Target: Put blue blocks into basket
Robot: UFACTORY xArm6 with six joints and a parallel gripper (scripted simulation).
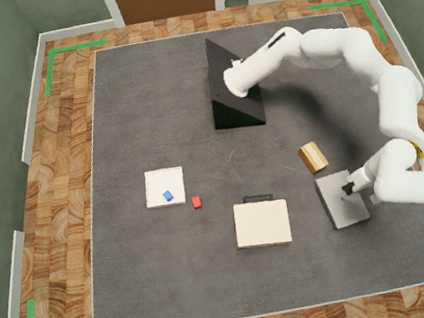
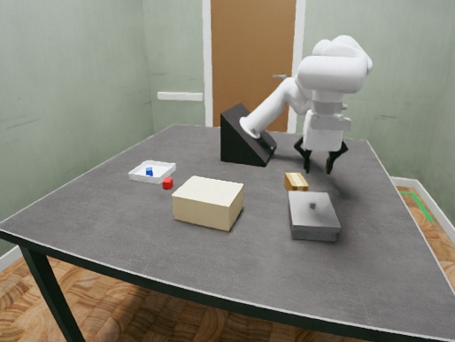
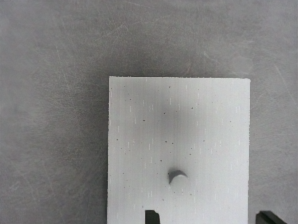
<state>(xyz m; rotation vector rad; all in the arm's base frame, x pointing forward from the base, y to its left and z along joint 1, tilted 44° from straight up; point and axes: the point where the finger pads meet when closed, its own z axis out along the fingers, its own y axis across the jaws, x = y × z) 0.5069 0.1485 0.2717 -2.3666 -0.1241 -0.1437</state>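
Now: hand 140 mm above the flat lid. Also, from my hand: grey metal box 160 mm below; light wooden cabinet 30 mm ahead, 310 mm to the right, 140 mm below; brown cardboard box 180 mm behind, 50 mm to the right, 150 mm below.
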